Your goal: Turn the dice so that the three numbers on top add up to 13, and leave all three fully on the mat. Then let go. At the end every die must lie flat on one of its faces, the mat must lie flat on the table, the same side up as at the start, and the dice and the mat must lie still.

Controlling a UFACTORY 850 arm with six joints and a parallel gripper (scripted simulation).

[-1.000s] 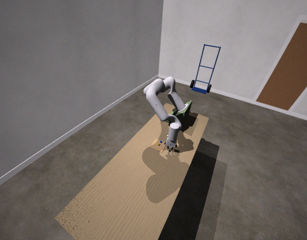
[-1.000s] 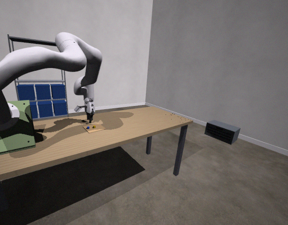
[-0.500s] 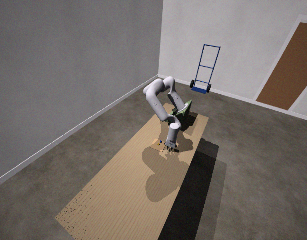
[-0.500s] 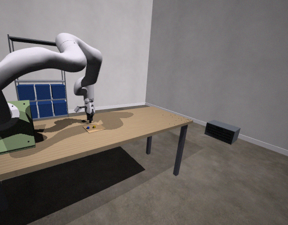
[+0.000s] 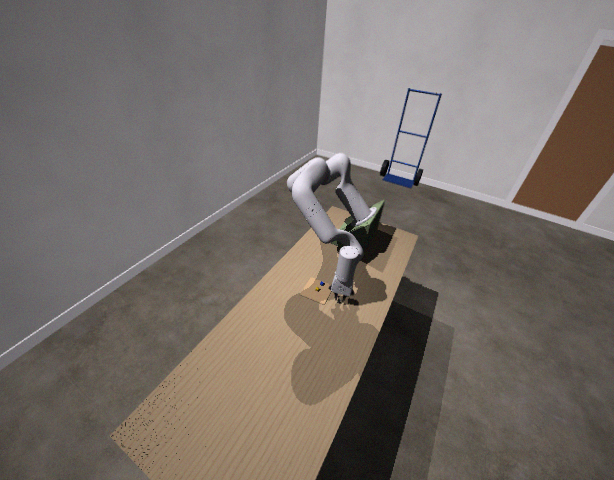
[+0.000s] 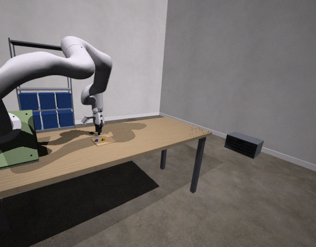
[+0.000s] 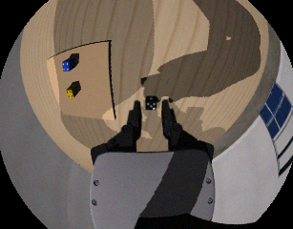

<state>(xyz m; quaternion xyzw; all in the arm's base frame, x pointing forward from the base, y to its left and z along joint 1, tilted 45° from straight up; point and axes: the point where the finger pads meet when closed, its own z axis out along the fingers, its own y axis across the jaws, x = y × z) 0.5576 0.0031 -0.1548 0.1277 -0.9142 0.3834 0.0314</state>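
The black die is 3 cm below my hand. Also, from my hand: blue die 5 cm behind, 13 cm to the right, 3 cm below; tan mat 13 cm to the right, 4 cm below; yellow die 13 cm to the right, 3 cm below.
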